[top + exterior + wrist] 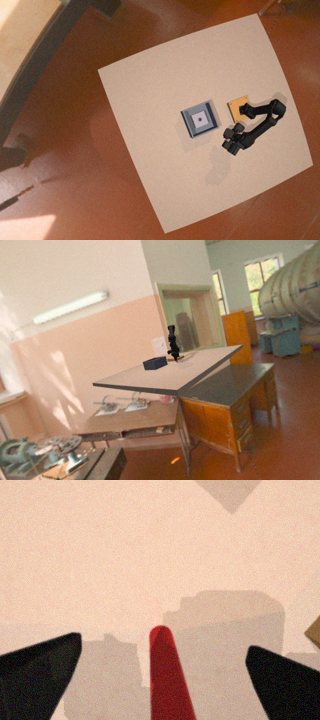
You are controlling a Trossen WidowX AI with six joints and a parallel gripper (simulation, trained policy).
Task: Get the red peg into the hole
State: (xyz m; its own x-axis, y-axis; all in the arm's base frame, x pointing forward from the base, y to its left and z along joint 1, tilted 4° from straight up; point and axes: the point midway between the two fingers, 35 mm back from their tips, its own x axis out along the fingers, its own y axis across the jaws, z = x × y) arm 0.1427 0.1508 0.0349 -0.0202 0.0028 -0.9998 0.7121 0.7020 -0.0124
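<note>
The red peg is 10 mm above my gripper tip. Round my gripper tip: grey box (190 mm ahead, 150 mm to the right); then pale plate (190 mm ahead, 150 mm to the right, 20 mm above).
</note>
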